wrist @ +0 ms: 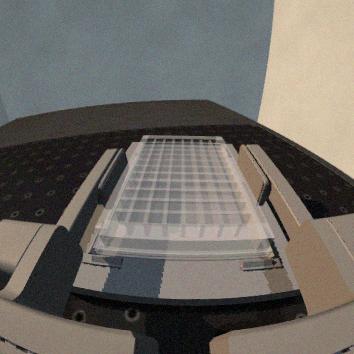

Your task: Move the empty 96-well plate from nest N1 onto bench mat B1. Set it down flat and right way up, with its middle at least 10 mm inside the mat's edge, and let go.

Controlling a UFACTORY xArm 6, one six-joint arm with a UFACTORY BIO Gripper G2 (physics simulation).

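Places are measured from the arm's base along level axes (x left, y up, z ahead), in metres.
Where they show: hand, its tool point: (182, 173).
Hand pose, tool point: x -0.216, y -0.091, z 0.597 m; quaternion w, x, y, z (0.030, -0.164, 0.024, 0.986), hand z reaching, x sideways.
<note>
After its pixels a point has its place.
The clear, empty 96-well plate (182, 200) {x -0.210, y -0.096, z 0.579 m} sits right way up in the middle of the wrist view, its rows of wells running away from the camera. It is at the light grey nest N1 (200, 280) {x -0.206, y -0.110, z 0.541 m}, whose front edge and small corner tabs show below the plate's near end. My gripper (184, 176) {x -0.216, y -0.091, z 0.597 m} is shut on the plate, with one finger pad against each long side. The lower parts of the plate's sides are partly hidden by the pads and fingers. Bench mat B1 does not show in this view.
The nest stands on a dark deck (37, 182) {x -0.088, y -0.122, z 0.669 m} dotted with ringed holes. A dark grey surface (150, 114) {x -0.255, y -0.135, z 0.947 m} lies beyond the deck. A blue-grey wall (135, 50) rises behind, and a cream wall (312, 65) stands at the right.
</note>
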